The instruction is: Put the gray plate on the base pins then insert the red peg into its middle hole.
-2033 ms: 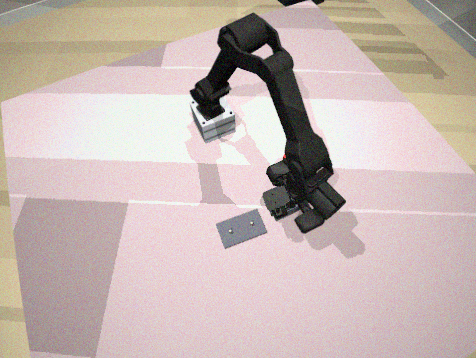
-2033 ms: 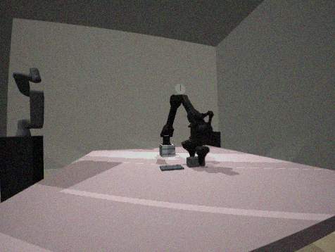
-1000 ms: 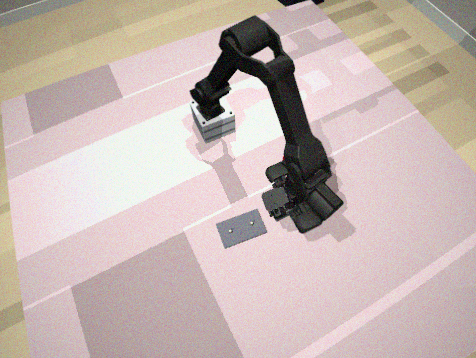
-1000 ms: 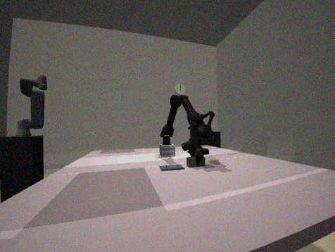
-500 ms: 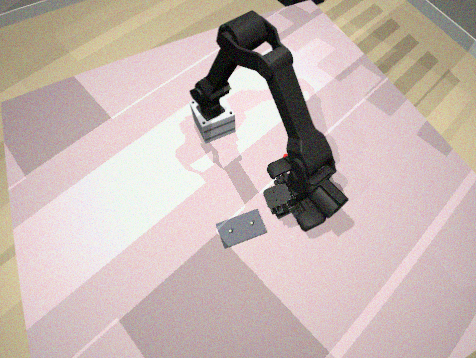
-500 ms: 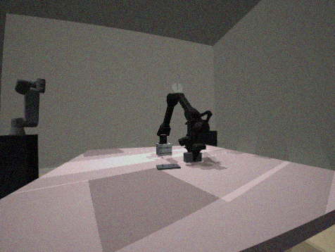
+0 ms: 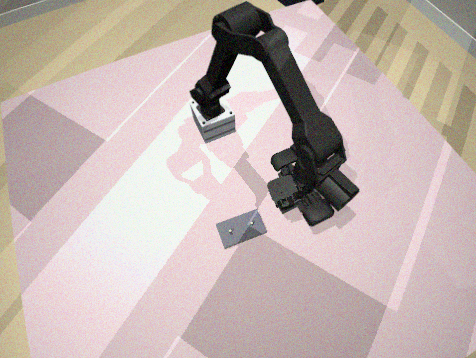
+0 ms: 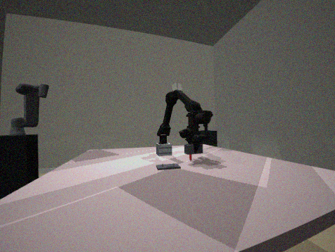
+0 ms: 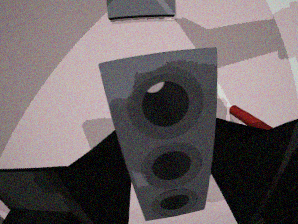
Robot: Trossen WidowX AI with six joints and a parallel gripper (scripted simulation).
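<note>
Right now my gripper tip is 140 mm to the left of the base, 70 mm above it and 30 mm past it. The rest, counted from my gripper tip: red peg: 110 mm behind, 60 mm to the left, 30 mm below; gray plate: 30 mm above.
</note>
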